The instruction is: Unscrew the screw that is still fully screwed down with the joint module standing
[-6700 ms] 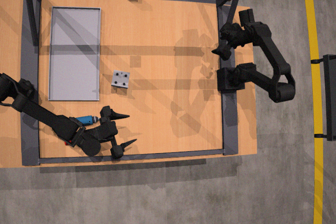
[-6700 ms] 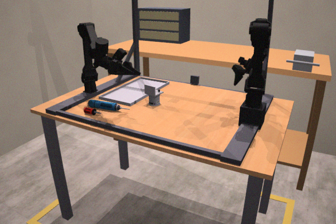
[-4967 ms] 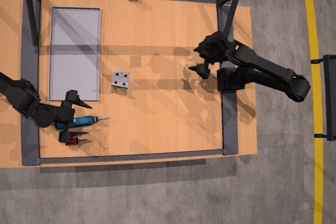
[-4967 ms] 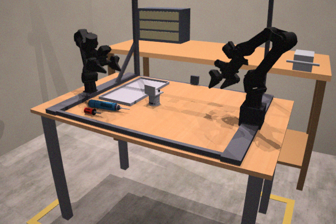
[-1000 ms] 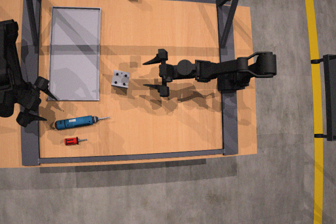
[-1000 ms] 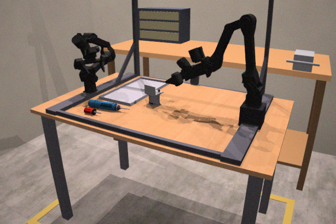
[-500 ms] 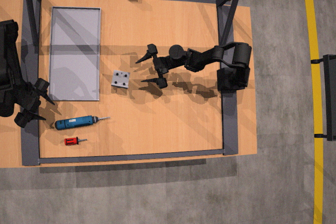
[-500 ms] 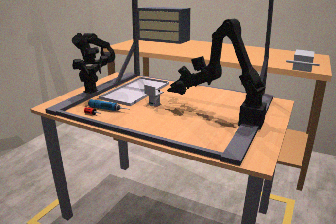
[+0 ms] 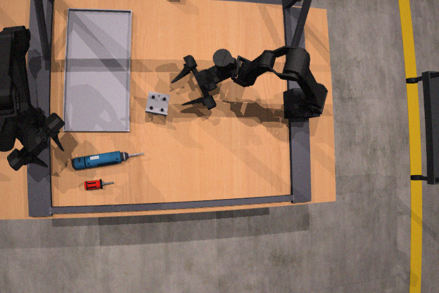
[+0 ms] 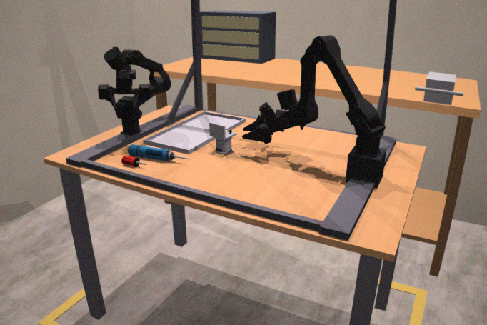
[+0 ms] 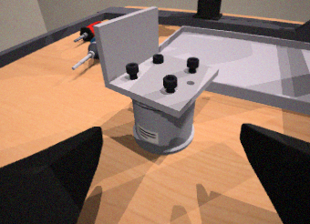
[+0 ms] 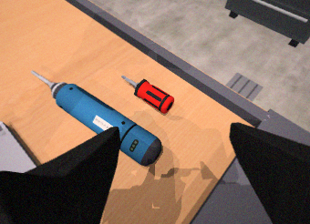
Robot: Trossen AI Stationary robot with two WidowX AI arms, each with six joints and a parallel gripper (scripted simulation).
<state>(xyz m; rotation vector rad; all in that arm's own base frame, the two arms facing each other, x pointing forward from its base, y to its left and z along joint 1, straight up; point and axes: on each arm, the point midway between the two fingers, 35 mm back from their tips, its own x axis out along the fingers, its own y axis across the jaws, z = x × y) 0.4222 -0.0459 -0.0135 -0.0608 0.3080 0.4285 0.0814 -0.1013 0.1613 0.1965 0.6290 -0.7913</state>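
Right now the grey cylinder is 90 mm to the right of my left hand, 50 mm below it and 40 mm ahead of it. The rest, counted from my left hand: l-shaped bracket (90 mm to the right, 40 mm ahead, 10 mm below); bit (200 mm ahead, 170 mm to the right, 60 mm below); shallow grey tray (290 mm to the right, 100 mm behind, 70 mm below).
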